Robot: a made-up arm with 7 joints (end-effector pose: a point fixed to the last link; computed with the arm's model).
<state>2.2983 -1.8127 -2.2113 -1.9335 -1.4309 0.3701 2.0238</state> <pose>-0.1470 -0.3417 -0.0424 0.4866 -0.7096 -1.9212</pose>
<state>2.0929 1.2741 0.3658 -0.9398 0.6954 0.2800 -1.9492</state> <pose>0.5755 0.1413 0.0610 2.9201 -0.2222 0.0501</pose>
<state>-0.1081 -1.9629 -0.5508 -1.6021 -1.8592 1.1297 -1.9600</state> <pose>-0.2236 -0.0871 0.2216 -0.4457 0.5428 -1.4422</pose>
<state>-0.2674 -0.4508 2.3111 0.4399 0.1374 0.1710 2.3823</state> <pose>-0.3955 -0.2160 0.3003 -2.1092 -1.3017 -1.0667</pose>
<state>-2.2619 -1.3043 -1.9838 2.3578 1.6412 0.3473 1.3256</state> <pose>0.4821 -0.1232 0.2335 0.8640 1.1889 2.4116</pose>
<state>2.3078 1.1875 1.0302 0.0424 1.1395 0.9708 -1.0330</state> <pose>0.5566 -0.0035 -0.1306 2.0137 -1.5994 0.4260</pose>
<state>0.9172 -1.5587 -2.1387 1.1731 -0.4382 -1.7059 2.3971</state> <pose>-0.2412 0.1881 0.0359 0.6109 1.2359 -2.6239</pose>
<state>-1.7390 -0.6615 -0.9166 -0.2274 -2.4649 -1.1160 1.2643</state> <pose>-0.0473 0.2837 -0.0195 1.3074 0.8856 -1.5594</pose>
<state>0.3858 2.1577 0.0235 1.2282 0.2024 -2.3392 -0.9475</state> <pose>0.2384 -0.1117 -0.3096 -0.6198 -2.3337 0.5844</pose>
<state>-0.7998 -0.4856 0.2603 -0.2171 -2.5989 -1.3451 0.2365</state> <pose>-0.4464 0.1494 -0.3016 0.4573 1.2429 -2.3277</pose>
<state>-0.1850 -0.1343 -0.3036 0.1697 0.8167 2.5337 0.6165</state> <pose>-0.2248 -0.5438 -0.3357 0.3533 -2.6857 0.8003</pose>
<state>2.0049 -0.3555 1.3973 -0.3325 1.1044 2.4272 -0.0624</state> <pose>0.4834 -0.7367 -0.3806 1.3795 -2.4748 1.0255</pose>
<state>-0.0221 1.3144 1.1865 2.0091 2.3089 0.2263 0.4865</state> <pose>0.1191 -0.0213 -0.5978 1.9639 1.3200 1.8000</pose>
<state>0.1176 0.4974 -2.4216 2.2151 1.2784 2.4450 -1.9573</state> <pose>-0.0325 0.0550 -0.0089 -0.2974 -2.6654 0.0436</pose>
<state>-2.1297 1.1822 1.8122 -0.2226 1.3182 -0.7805 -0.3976</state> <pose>0.1081 0.1705 0.5559 -1.2015 -2.0431 1.3391</pose>
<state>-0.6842 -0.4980 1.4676 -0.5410 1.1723 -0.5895 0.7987</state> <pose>-0.6410 -0.6278 0.1543 2.1878 1.8018 1.3355</pose>
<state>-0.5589 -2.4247 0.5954 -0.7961 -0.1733 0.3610 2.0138</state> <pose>-0.0869 -0.5049 -0.2113 -1.2735 -0.2432 -1.9431</pose>
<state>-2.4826 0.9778 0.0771 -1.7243 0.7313 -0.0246 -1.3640</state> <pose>-0.3015 0.0137 0.7194 -0.6044 1.0517 -2.3748</pose>
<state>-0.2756 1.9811 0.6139 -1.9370 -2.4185 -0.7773 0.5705</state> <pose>-0.2116 -0.3633 -0.3490 -1.7783 0.4455 0.6349</pose>
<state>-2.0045 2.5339 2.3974 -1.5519 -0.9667 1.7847 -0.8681</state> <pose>-0.0738 -0.3317 0.0064 0.8244 -0.1077 0.4518</pose>
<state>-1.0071 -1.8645 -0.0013 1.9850 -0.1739 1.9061 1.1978</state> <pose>-0.5700 -0.6866 -0.1265 0.4261 2.3367 -1.1062</pose>
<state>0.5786 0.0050 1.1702 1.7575 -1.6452 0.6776 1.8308</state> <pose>-0.3053 -0.0415 -0.8853 -2.3501 0.5318 0.7524</pose>
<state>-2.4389 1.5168 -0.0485 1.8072 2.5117 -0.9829 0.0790</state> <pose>-0.2827 -0.6414 0.2533 -0.9577 -0.9278 0.0827</pose>
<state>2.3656 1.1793 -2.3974 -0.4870 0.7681 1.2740 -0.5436</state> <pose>-0.0467 -0.5955 -0.2274 1.3051 0.9099 0.1125</pose>
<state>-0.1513 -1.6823 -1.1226 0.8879 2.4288 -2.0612 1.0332</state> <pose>0.0226 0.1442 0.2932 -2.7055 0.6252 0.3798</pose>
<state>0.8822 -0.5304 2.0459 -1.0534 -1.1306 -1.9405 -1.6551</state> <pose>-0.1642 -0.1590 -0.4120 0.5812 -2.1831 0.6106</pose>
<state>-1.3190 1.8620 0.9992 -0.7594 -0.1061 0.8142 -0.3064</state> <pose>-0.0640 0.2150 -0.1018 -1.2242 0.1264 -2.5571</pose>
